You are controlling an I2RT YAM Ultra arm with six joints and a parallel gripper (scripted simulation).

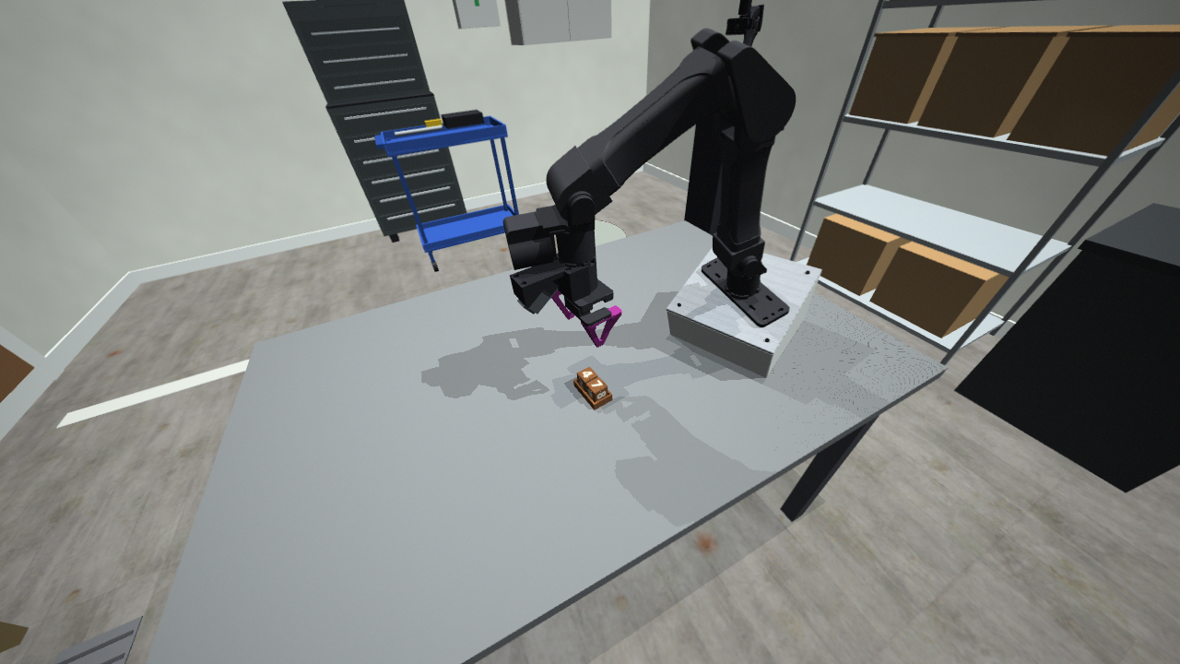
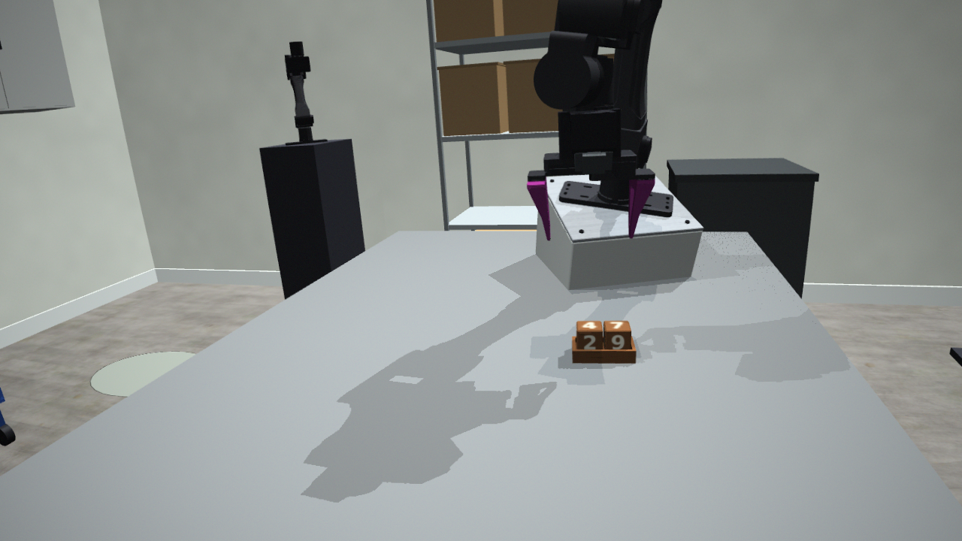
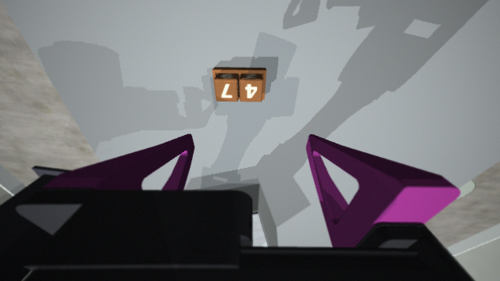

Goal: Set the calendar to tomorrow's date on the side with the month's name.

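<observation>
Now: the brown wooden tray 150 mm below my hand and 20 mm to the left of it.
</observation>
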